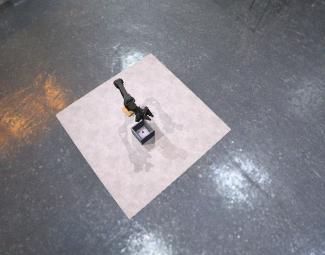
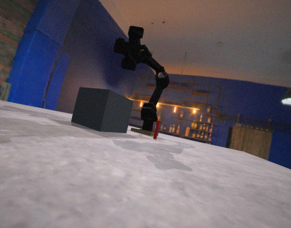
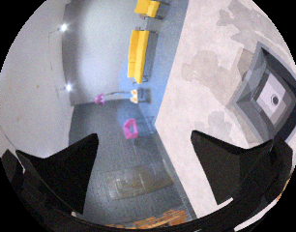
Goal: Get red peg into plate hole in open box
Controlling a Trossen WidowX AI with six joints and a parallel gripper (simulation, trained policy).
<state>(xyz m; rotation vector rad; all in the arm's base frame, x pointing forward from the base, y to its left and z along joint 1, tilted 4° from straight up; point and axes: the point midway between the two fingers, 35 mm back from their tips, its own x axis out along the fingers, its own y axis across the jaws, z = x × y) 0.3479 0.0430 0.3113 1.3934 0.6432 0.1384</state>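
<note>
My gripper tip is now 210 mm past the red peg, 90 mm to the right of it and 290 mm above it. The rest, counted from my gripper tip: light plate (40 mm behind, 80 mm to the right, 290 mm below).
</note>
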